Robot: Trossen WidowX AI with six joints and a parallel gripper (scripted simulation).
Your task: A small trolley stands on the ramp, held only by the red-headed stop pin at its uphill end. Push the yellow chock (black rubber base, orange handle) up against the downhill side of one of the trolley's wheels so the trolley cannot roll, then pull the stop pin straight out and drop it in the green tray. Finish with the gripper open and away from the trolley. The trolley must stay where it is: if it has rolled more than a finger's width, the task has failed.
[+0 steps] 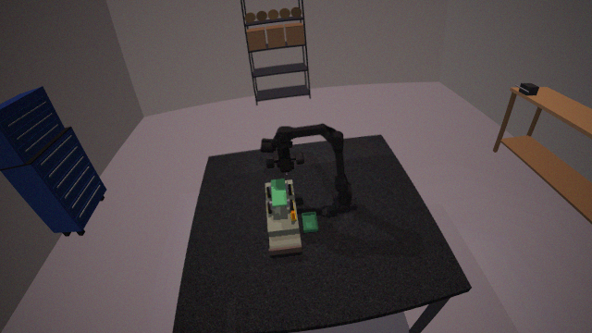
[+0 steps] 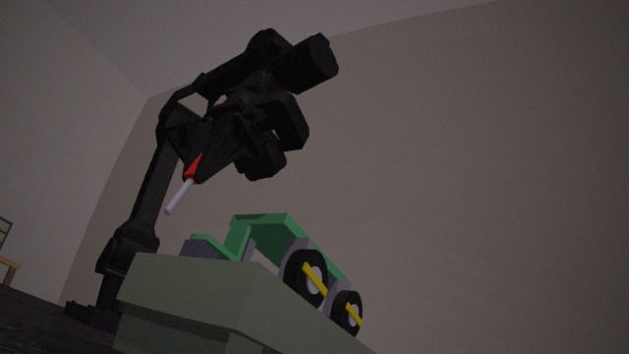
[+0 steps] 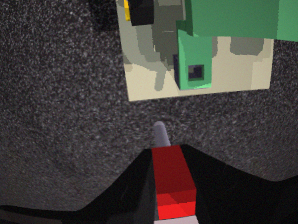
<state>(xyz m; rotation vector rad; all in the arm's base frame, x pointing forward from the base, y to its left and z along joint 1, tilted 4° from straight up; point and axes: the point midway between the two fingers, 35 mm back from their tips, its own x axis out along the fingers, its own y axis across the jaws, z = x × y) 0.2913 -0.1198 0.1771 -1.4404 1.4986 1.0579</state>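
The green tray lies 80 mm behind my gripper tip, 240 mm to the left of it and 190 mm below it. Also, from my gripper tip: red-headed stop pin: right at my gripper tip; then green trolley: 50 mm ahead, 130 mm to the left, 60 mm below; then pale ramp: 50 mm ahead, 140 mm to the left, 130 mm below.
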